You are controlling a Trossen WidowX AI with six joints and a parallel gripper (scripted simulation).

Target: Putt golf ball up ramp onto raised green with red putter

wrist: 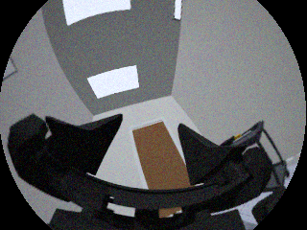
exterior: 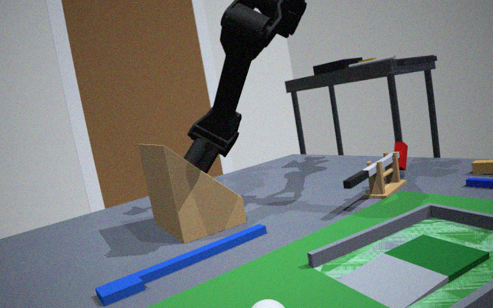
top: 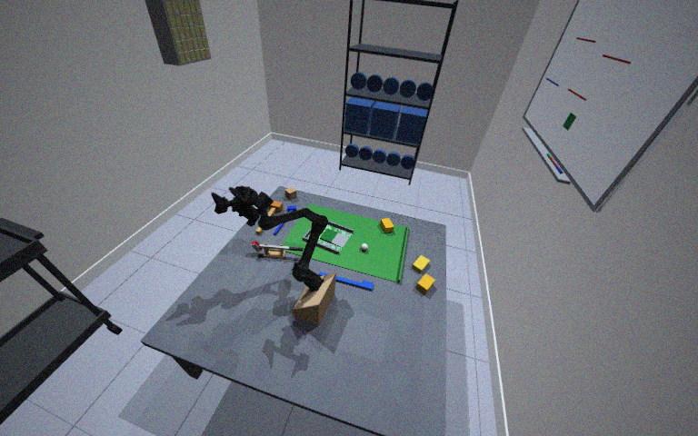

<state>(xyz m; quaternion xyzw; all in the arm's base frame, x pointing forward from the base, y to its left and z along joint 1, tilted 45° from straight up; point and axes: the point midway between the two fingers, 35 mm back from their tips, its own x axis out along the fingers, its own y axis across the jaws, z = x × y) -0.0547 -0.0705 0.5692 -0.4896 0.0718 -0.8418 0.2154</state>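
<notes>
Now: gripper tip 54 cm above the red putter, 25 cm short of it and 1 cm to the left of it. From my gripper tip the other things lie so: white golf ball 58 cm below, 52 cm ahead, 45 cm to the right; blue putter 59 cm below, 53 cm ahead, 12 cm to the left; wooden stand 57 cm below, 24 cm ahead, 1 cm to the left.
</notes>
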